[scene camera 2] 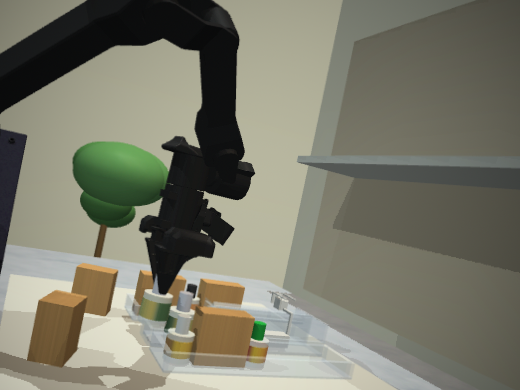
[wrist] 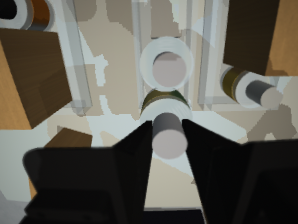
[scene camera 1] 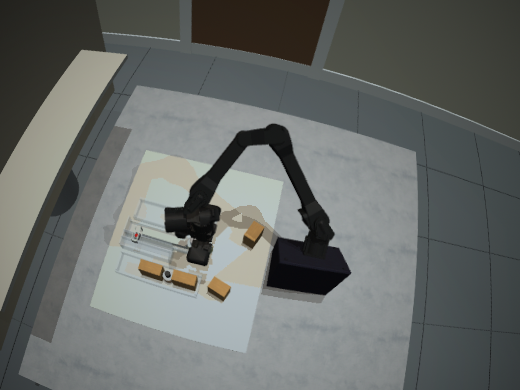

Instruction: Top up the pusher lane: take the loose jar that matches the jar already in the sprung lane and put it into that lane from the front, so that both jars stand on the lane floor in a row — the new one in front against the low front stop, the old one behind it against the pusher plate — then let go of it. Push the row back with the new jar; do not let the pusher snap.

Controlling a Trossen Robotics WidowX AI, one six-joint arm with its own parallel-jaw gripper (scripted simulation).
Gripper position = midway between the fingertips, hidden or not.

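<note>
Scene camera 2 gives me my gripper (scene camera 2: 160, 291), along with a jar (scene camera 2: 154, 311). A wooden block (scene camera 2: 217, 330) is there too, as are a wooden block (scene camera 2: 220, 291) and a clear sprung lane (scene camera 2: 305, 328). In the wrist view I find a jar (wrist: 166, 64) and also my gripper (wrist: 166, 125). Scene camera 1 shows me my gripper (scene camera 1: 205, 244) and the clear sprung lane (scene camera 1: 149, 246).
</note>
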